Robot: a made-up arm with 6 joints.
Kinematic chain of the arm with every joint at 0, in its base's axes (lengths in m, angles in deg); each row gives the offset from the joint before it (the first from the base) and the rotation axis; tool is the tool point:
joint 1: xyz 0 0 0.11 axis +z
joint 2: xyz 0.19 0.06 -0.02 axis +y
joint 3: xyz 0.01 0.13 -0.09 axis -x
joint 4: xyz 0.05 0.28 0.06 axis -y
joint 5: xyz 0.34 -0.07 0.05 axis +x
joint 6: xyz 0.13 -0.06 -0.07 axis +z
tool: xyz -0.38 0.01 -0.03
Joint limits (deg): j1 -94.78..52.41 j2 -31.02..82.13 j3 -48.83..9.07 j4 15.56..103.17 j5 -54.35..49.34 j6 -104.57..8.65
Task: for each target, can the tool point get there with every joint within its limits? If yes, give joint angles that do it. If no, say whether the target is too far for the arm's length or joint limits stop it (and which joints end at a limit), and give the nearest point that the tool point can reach.
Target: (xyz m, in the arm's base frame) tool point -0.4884 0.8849 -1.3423
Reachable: no: too far | nearest point -0.3296 0.6177 -0.5711 | short by 0.832 m
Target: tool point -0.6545 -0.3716 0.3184
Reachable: no: joint limits stop it (at a limit: joint 1, joint 2, joint 4, joint 5, joint 6) | nearest point -0.4678 -0.1289 0.5035 | short by 0.358 m
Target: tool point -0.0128 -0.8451 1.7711
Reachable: no: too far | nearest point 0.1293 -0.4859 0.8194 | short by 1.027 m
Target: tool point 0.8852 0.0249 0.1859
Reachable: yes | joints -36.51 27.28 -15.95 57.29 -23.43 -75.39
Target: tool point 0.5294 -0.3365 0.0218
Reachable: yes | joints -81.69 55.03 -18.54 42.50 8.07 -26.92
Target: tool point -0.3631 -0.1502 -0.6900
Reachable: no: joint limits stop it (at a limit: joint 1, joint 2, joint 3, joint 4, joint 5) | nearest point -0.3527 0.3444 -0.5111 | short by 0.526 m
